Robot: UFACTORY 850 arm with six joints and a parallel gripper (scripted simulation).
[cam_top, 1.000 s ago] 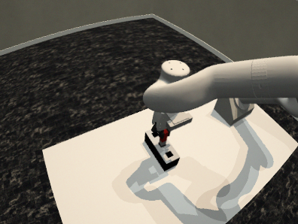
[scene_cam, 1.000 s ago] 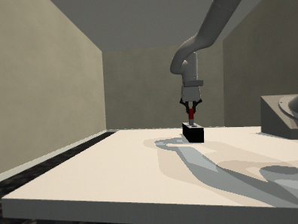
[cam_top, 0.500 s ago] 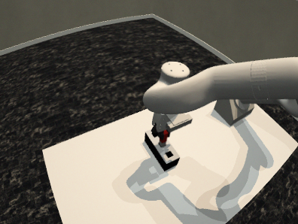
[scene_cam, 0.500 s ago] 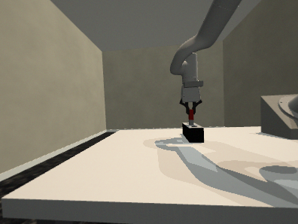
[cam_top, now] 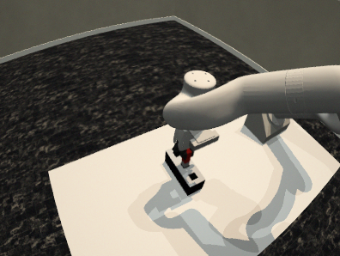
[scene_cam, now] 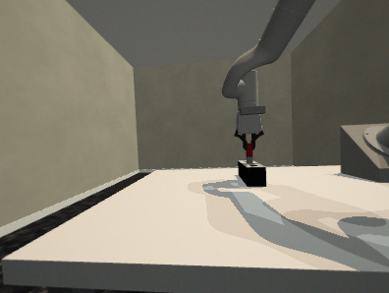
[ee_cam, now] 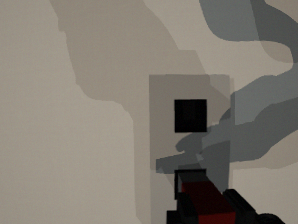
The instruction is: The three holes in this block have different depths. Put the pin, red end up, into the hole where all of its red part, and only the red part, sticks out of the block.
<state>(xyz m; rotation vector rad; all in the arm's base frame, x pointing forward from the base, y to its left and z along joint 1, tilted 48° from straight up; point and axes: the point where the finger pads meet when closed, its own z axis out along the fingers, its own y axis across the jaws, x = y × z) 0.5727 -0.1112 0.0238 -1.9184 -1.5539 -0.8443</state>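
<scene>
My hand is 10 mm above the pin. The rest, counted from my hand: black block: 120 mm below.
</scene>
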